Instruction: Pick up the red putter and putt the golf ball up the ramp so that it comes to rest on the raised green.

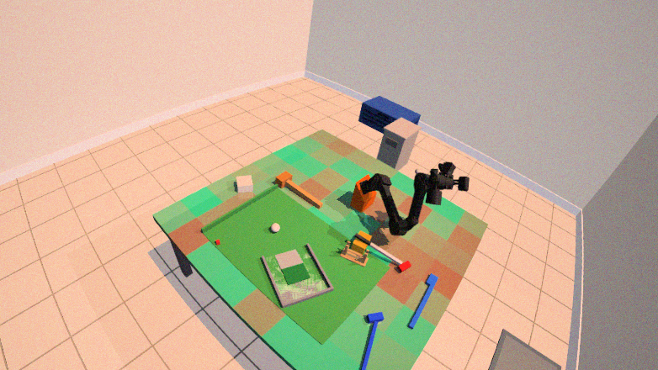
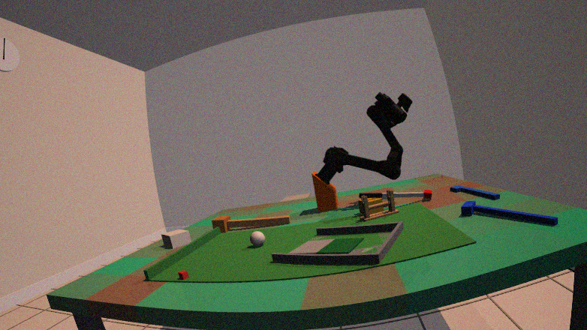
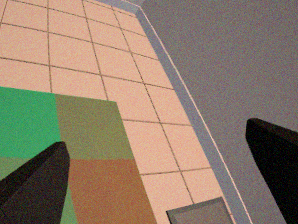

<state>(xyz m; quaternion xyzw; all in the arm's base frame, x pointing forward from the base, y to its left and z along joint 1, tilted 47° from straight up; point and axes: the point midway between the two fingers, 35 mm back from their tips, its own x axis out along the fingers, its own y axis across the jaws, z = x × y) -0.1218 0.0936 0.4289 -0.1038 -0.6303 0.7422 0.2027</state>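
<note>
The red putter is 36 cm ahead of my gripper tip, 29 cm below it and 9 cm to the right of it. Round my gripper tip: grey three-sided frame: 72 cm ahead, 32 cm below, 25 cm to the right; white golf ball: 64 cm ahead, 51 cm to the right, 30 cm below; yellow block: 38 cm ahead, 30 cm below, 20 cm to the right.
</note>
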